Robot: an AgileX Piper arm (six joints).
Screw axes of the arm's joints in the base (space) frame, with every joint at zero. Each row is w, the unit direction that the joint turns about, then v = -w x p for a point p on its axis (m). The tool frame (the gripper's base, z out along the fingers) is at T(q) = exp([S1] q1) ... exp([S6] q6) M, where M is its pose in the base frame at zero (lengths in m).
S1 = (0, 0, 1, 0, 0, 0)
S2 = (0, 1, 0, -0.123, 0, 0)
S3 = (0, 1, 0, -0.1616, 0, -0.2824)
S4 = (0.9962, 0, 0.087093, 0, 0.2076, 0)
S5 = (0, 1, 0, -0.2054, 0, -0.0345)
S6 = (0.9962, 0, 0.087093, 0, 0.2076, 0)
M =
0.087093 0 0.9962 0.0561
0 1 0 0
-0.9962 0 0.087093 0.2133
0 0 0 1
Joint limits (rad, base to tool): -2.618..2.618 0..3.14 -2.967..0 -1.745..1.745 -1.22..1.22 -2.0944..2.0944
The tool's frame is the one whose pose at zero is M.
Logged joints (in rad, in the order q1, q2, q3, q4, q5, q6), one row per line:
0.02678 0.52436 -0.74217 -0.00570 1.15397 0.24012
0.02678 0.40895 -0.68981 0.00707 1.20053 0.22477
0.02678 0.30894 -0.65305 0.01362 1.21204 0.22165
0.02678 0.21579 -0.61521 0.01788 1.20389 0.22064
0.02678 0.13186 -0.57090 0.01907 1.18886 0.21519
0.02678 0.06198 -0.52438 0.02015 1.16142 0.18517
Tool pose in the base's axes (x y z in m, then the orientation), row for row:
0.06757 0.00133 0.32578 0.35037 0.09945 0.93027 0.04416
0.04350 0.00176 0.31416 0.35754 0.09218 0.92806 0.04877
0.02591 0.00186 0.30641 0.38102 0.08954 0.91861 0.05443
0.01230 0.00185 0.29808 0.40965 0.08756 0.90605 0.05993
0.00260 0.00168 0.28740 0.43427 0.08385 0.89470 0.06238
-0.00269 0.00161 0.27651 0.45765 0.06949 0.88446 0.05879
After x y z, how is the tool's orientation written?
As a quaternion, w x y z.
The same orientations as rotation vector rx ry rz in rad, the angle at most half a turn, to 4 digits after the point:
0.2576 2.4092 0.1144
0.2379 2.3953 0.1259
0.2285 2.3446 0.1389
0.2205 2.2819 0.1509
0.2088 2.2280 0.1553
0.1712 2.1794 0.1449

